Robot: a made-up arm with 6 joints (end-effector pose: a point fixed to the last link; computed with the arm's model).
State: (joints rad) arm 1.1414 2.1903 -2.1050 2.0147 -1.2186 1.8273
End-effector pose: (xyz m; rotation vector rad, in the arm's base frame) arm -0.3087 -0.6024 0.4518 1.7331 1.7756 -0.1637
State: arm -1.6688 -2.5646 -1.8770 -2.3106 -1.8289 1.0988
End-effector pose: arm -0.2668 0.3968 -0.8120 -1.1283 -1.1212 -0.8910
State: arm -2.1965 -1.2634 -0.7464 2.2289 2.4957 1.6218
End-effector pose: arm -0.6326 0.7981 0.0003 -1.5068 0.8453 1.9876
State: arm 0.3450 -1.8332 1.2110 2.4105 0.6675 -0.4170
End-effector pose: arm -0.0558 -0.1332 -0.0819 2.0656 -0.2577 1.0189
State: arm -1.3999 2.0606 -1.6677 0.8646 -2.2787 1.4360
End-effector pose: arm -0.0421 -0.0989 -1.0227 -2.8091 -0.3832 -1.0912
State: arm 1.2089 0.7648 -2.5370 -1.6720 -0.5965 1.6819
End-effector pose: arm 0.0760 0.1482 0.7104 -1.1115 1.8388 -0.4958
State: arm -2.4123 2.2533 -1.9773 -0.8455 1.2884 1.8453
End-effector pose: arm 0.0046 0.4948 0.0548 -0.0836 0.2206 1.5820
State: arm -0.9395 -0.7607 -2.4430 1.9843 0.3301 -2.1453
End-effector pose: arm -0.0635 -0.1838 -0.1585 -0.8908 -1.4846 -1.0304
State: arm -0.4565 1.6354 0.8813 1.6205 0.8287 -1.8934
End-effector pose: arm -0.0819 -0.2599 0.3196 1.2209 0.5687 -1.7849
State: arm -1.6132 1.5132 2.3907 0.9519 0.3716 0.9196
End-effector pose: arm -0.0908 -0.0604 -0.0506 -1.5200 1.7459 -1.1223
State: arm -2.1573 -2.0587 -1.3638 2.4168 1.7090 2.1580
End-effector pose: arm -0.7035 0.3899 -0.2624 -1.4932 -0.6708 1.5513
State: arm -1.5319 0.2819 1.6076 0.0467 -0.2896 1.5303
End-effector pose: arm -0.2953 -0.2812 0.0101 2.4271 1.6611 -0.3341
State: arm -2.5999 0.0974 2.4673 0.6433 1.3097 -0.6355
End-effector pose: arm 0.1130 -0.1839 0.0986 0.3331 0.6381 0.7517
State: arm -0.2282 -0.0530 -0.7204 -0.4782 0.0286 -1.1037
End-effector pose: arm -0.1062 -0.1438 -0.0896 -0.4408 0.1800 0.6409
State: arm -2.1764 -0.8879 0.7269 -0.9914 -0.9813 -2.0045
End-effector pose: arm -0.0087 0.0626 0.4622 -1.9767 0.2716 -1.9947
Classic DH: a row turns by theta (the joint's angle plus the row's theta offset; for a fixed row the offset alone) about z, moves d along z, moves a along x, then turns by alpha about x. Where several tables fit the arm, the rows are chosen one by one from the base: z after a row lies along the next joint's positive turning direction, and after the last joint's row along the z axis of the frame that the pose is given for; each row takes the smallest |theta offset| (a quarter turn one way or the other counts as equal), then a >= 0, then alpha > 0; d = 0 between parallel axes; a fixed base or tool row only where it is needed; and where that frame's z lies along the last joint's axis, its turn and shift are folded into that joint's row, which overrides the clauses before.
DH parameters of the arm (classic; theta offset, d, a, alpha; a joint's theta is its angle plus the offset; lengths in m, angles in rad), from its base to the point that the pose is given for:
base (fixed): -1.5708 0.085 0 1.5708
joint 1: 1.5708 0.109 0.052 1.5708
joint 2: 0 0.235 -0.019 1.5708
joint 3: -1.5708 0.03 0.077 -1.5708
joint 4: 0 -0.49 -0.063 1.5708
joint 5: 0 -0.089 0.163 1.5708
joint 6: 0.1686 0 -0.0477 3.1416
tool (fixed): -1.4022 0.395 0 0

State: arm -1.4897 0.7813 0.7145 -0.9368 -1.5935 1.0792
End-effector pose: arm 0.2260 0.0188 0.5607 0.4807 0.9978 -1.3544
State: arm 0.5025 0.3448 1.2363 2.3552 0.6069 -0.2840
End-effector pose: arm 0.0717 0.0254 0.3186 0.2644 -0.2903 2.9725
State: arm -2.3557 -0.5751 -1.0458 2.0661 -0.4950 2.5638
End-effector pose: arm -0.2660 0.2607 -0.3970 1.6501 0.0327 -0.0371
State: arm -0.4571 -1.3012 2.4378 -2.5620 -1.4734 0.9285
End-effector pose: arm 0.3088 0.3043 0.0417 0.3976 -2.2989 -1.5055
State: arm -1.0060 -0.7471 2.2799 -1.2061 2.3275 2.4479
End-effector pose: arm -0.1906 -0.4314 0.6248 0.2864 -0.2629 -0.6653
